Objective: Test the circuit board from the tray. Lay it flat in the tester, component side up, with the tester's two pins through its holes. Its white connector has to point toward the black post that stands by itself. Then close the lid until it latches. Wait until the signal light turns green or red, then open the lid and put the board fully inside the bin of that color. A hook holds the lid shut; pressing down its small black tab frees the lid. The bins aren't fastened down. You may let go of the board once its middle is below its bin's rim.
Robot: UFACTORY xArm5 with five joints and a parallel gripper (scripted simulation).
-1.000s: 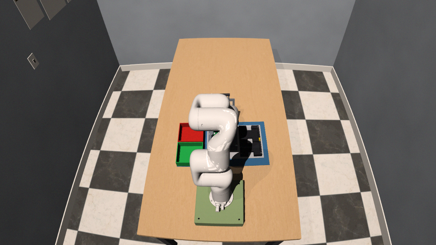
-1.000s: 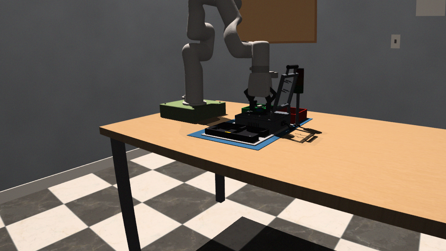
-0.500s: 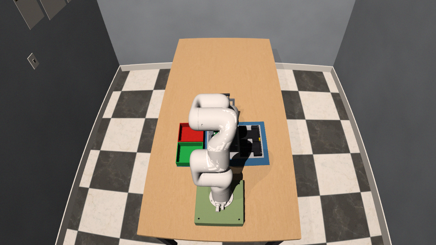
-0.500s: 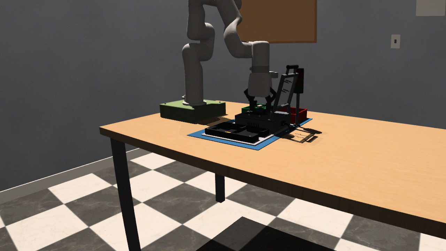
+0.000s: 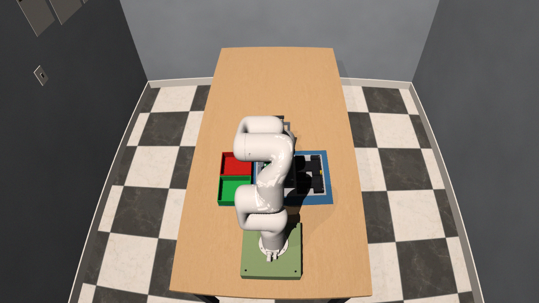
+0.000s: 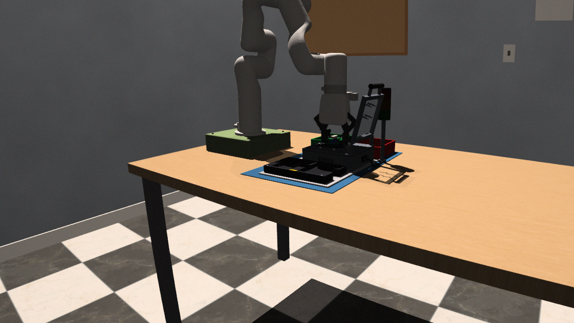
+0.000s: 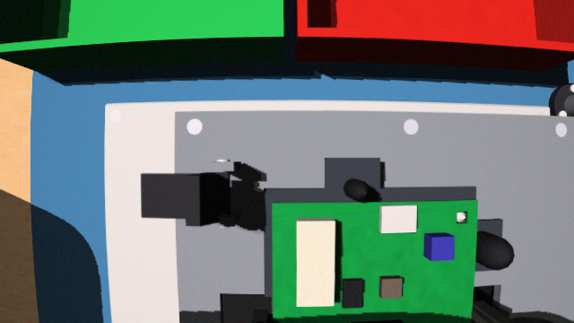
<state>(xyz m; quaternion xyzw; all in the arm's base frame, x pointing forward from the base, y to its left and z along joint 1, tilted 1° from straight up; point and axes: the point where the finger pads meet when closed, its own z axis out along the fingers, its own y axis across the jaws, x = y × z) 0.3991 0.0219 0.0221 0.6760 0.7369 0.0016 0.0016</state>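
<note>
Right now my hand is right at the green circuit board. Round my hand: black tab (70 mm behind, 50 mm to the left); then tester lid (120 mm ahead, 10 mm to the left, 100 mm above); then red bin (30 mm ahead, 200 mm to the left, 70 mm below).
</note>
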